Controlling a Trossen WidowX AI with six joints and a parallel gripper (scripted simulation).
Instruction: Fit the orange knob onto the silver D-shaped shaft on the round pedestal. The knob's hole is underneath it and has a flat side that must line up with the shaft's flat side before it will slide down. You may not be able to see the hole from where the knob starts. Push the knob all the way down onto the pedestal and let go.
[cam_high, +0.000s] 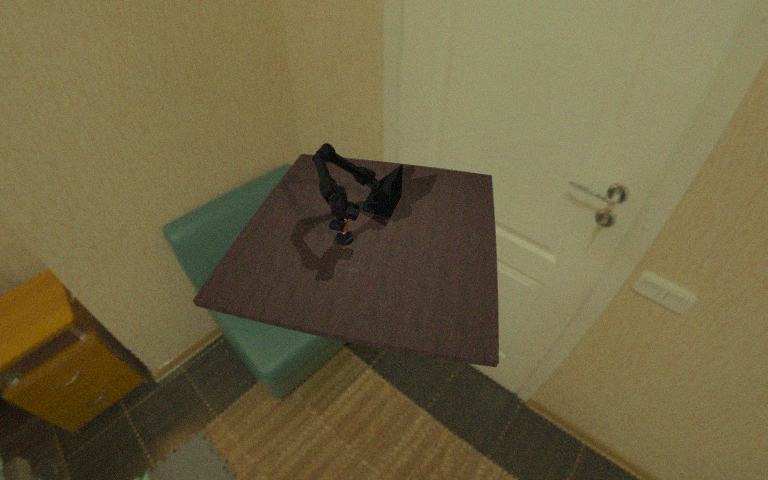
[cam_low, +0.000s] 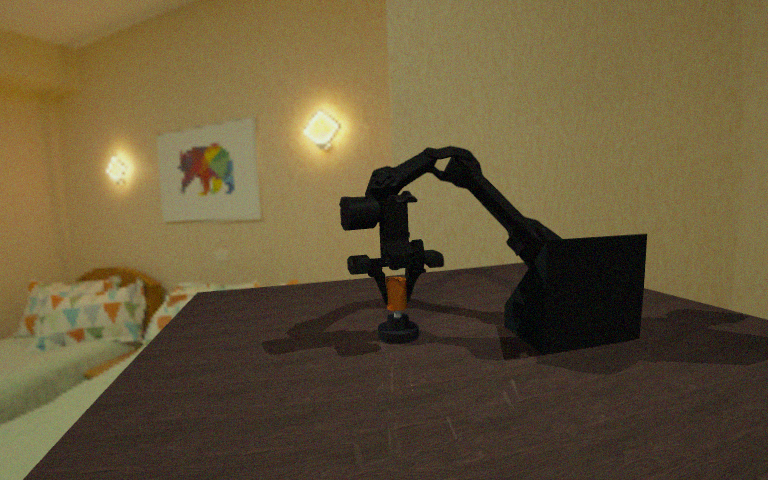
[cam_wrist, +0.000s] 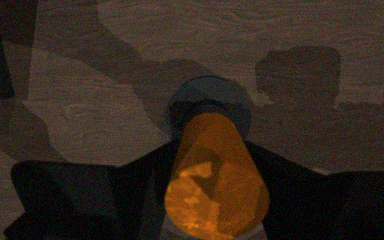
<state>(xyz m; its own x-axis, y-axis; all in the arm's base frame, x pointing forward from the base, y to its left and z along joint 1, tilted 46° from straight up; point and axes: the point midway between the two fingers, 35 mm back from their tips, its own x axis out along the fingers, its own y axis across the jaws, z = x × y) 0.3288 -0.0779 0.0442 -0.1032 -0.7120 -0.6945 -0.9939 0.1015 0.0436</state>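
My gripper tip is 4 cm above the round pedestal. From my gripper tip the other things lie so: orange knob (3 cm above).
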